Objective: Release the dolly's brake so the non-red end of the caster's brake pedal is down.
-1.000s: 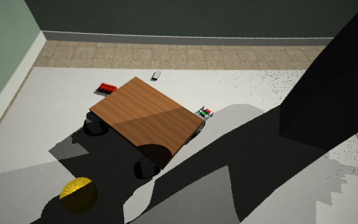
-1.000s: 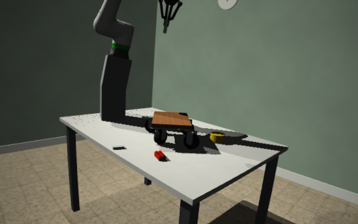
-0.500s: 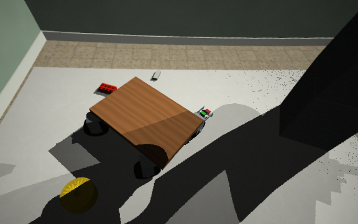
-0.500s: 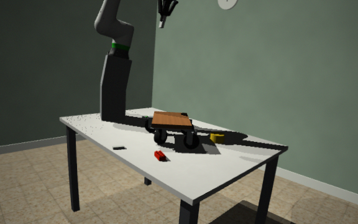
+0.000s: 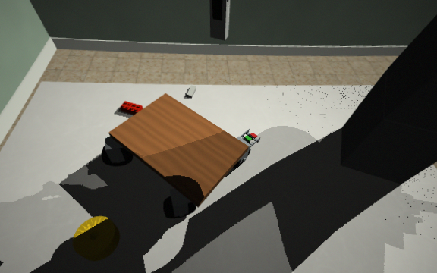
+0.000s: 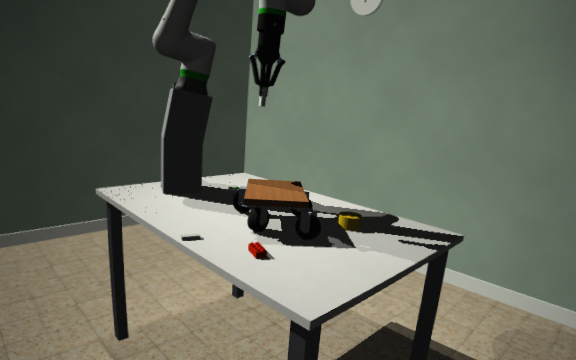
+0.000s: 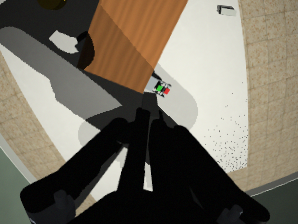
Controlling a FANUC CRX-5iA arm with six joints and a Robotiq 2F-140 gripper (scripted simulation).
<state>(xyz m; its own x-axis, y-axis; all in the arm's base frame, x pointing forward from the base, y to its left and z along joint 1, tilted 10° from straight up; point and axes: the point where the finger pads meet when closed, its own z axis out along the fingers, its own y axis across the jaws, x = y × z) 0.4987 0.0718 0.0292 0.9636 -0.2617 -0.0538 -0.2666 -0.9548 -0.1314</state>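
Now: hand 110 mm past the brake pedal, 40 mm to the left of it and 360 mm above it. Also, from my hand: yellow disc: 220 mm ahead, 260 mm to the left, 410 mm below; then red brick: 290 mm ahead, 160 mm to the right, 420 mm below; then white block: 110 mm ahead, 290 mm to the right, 430 mm below.
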